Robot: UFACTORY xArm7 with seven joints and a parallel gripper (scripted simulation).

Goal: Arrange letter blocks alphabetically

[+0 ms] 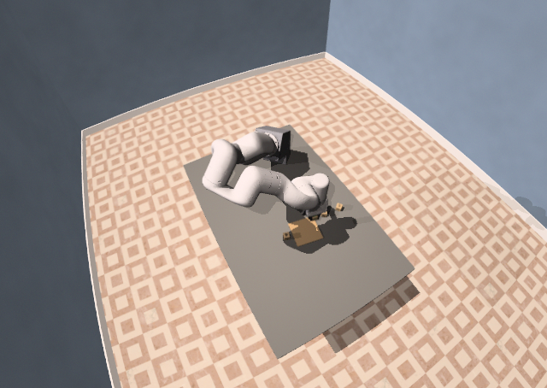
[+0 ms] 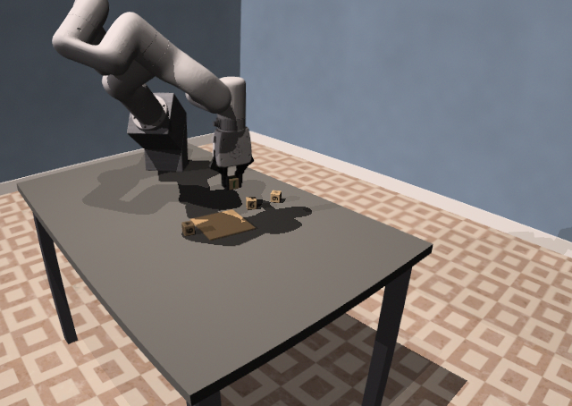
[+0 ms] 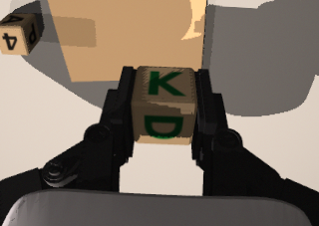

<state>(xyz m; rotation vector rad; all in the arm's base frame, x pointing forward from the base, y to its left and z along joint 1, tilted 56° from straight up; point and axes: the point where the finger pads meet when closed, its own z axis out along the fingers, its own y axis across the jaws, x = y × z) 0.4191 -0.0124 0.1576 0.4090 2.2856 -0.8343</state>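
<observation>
Right now my hand is 13 cm above the tan mat, 3 cm to the left of it and 2 cm past it.
</observation>
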